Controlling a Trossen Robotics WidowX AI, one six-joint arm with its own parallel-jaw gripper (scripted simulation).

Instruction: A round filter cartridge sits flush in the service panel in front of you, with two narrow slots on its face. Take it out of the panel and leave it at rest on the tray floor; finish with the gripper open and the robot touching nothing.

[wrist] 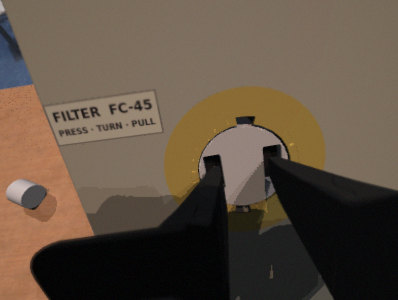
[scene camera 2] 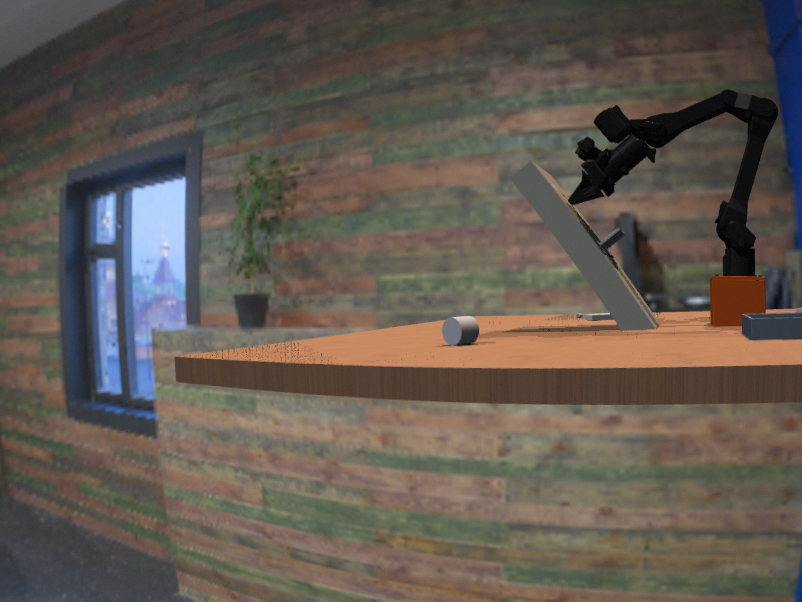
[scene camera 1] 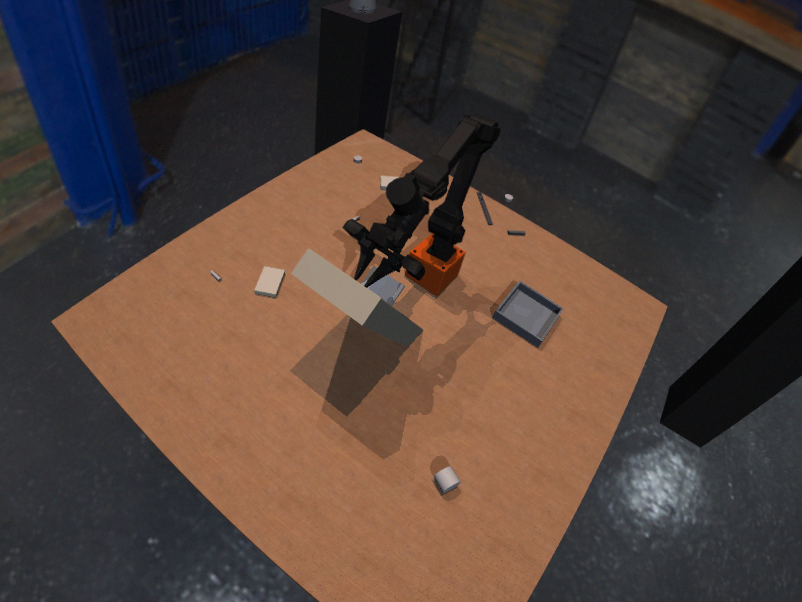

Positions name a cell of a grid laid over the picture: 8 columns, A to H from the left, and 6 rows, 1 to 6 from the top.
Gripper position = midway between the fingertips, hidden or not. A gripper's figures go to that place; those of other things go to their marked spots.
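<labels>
The gripper (wrist: E4) is 11 cm from the lens, and there's a round grey filter cartridge (wrist: E4) that's 11 cm from the lens as well.
</labels>
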